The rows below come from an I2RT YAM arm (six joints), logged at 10 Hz.
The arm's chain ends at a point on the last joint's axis. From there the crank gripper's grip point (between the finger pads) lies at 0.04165 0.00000 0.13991 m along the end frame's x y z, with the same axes.
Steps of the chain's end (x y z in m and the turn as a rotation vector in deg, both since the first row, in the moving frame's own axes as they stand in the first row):
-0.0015, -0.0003, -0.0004, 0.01, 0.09, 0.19
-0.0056, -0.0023, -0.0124, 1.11, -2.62, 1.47
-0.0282, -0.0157, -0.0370, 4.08, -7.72, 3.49
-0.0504, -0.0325, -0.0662, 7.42, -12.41, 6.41
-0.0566, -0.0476, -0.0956, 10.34, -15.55, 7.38
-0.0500, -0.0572, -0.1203, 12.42, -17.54, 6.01
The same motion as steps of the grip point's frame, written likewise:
-0.0013, -0.0002, -0.0005, 0.01, 0.09, 0.19
-0.0120, -0.0040, -0.0107, 1.11, -2.62, 1.47
-0.0471, -0.0239, -0.0329, 4.08, -7.72, 3.49
-0.0805, -0.0481, -0.0614, 7.42, -12.41, 6.41
-0.0940, -0.0705, -0.0914, 10.34, -15.55, 7.38
-0.0923, -0.0861, -0.1171, 12.42, -17.54, 6.01

